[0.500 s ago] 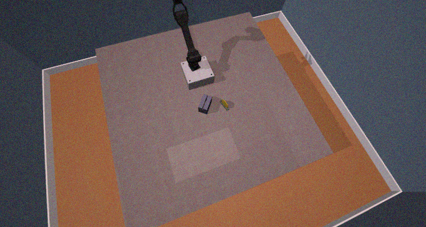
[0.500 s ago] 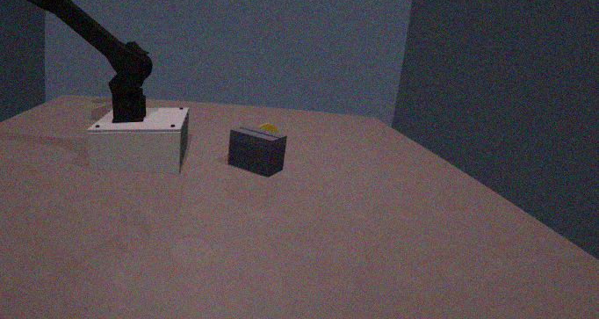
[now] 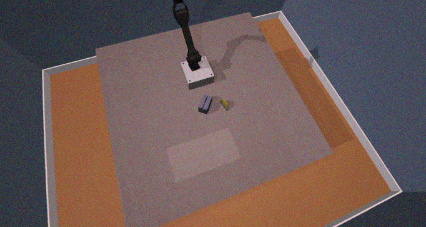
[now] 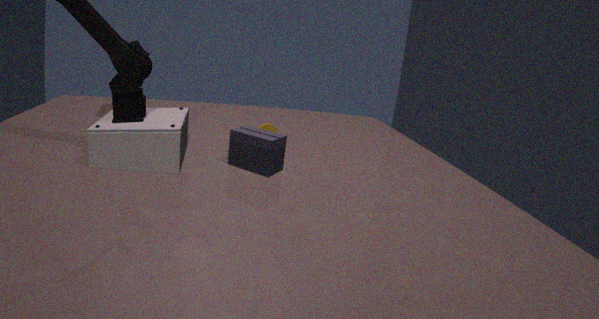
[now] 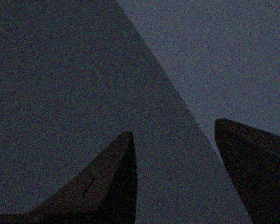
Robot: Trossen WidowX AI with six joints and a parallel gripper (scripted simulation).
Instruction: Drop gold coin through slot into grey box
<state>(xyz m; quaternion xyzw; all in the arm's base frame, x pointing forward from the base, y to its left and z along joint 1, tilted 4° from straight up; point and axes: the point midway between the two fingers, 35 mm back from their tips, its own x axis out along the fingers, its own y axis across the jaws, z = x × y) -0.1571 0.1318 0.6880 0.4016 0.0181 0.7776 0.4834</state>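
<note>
The gold coin is 530 mm ahead of my gripper tip, 110 mm to the right of it and 750 mm below it.
</note>
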